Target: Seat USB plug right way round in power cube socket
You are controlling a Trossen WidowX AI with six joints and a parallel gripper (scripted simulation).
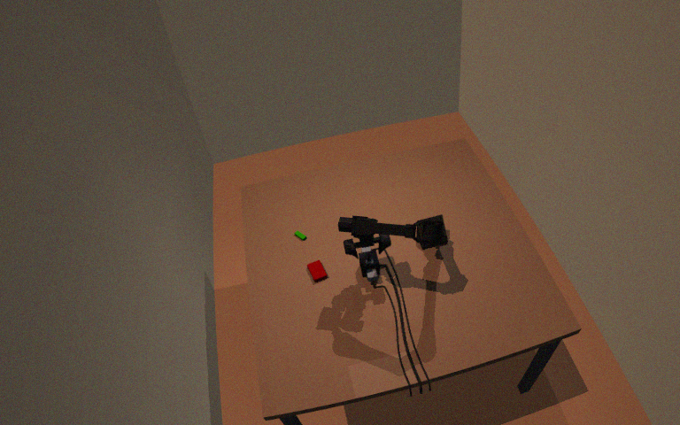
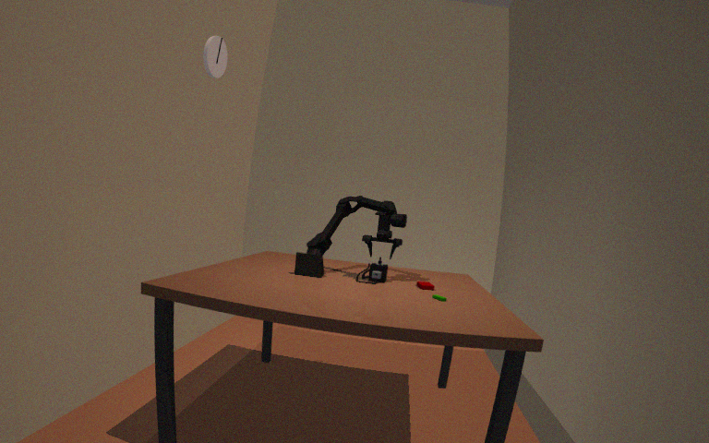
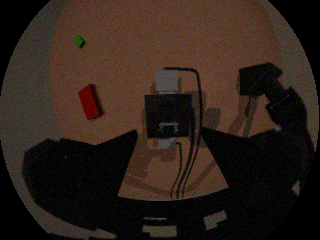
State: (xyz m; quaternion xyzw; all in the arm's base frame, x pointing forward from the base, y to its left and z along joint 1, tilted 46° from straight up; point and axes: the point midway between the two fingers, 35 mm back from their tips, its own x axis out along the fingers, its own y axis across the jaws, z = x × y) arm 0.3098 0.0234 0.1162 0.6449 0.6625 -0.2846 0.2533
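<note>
Right now the USB plug is 20 mm below my gripper tip. Also, from my gripper tip: red block: 220 mm ahead, 100 mm below, 50 mm to the right; then USB socket: 40 mm below, 10 mm to the left; then green block: 280 mm to the right, 270 mm ahead, 100 mm below.
</note>
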